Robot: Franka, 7 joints.
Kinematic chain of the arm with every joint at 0, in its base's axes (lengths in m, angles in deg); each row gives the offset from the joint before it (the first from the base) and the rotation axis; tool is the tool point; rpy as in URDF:
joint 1: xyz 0 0 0.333 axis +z
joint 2: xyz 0 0 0 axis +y
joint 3: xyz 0 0 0.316 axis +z
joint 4: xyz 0.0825 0 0 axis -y
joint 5: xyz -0.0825 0 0.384 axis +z
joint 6: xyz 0 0 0 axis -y
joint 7: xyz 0.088 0 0 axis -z
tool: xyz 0 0 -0.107 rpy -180 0 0
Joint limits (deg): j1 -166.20..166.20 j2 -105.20..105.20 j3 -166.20..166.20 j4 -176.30..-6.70 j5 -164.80..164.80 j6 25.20..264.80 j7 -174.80..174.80
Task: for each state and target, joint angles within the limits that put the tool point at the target. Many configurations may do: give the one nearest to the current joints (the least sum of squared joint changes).
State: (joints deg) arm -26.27 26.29 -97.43 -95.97 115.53 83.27 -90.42
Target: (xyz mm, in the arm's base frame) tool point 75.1 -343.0 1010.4
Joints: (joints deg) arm -14.40 6.16 -95.37 -52.09 124.04 59.30 -90.42
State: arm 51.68 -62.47 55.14 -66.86 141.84 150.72 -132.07
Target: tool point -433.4 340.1 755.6
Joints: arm 37.75 -56.59 64.50 -92.70 143.43 155.69 -132.07
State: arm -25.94 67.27 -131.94 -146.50 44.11 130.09 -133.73
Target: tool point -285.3 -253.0 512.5
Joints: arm -21.67 67.74 -127.04 -147.83 44.27 128.28 -133.73
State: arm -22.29 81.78 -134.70 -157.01 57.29 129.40 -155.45
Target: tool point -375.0 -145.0 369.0
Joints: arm -48.26 63.08 -108.00 -151.81 59.30 128.52 -155.45
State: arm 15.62 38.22 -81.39 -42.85 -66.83 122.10 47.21
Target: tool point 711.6 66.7 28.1
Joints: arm 37.61 80.80 -40.41 -70.91 -63.55 125.30 47.21
